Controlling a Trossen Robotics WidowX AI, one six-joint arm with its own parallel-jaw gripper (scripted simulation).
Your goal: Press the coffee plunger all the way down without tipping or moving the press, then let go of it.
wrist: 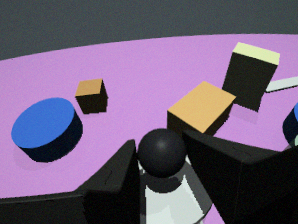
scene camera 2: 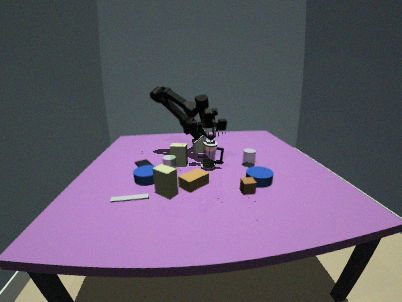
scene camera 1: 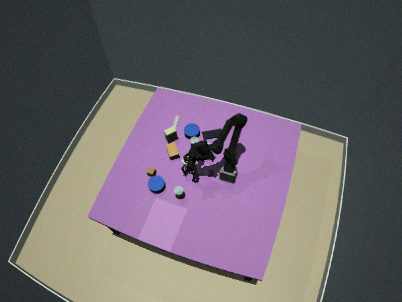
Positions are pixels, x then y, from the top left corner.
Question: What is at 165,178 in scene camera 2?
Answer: A pale block.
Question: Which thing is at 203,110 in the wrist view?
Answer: An orange box.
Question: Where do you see a small brown cube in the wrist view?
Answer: At 91,96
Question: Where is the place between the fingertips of the gripper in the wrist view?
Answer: At 159,142
